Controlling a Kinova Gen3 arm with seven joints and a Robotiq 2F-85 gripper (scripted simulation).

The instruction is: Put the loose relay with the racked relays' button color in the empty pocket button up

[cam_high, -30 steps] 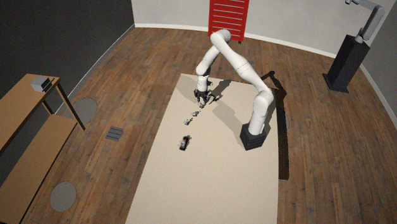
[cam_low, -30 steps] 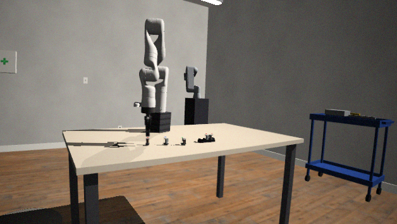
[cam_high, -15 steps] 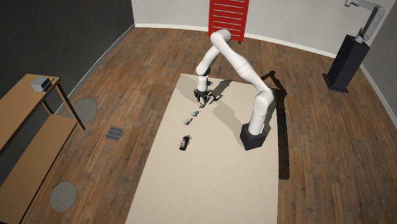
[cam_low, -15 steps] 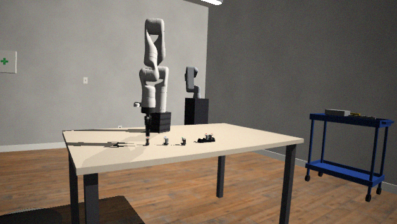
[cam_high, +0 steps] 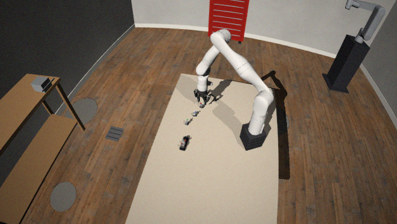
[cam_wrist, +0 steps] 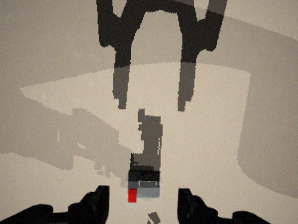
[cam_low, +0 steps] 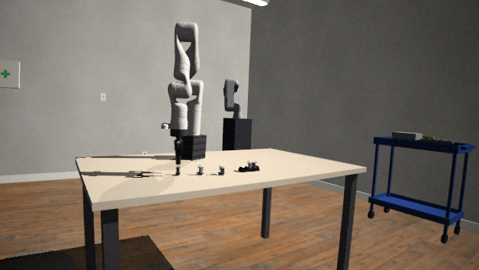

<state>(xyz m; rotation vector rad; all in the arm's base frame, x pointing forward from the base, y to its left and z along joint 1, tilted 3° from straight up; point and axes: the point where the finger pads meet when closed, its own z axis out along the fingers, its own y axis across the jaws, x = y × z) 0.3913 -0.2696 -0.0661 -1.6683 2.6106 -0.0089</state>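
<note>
Now: hand 40 mm short of the relay, 90 mm to the right of it and 50 mm above it.
</note>
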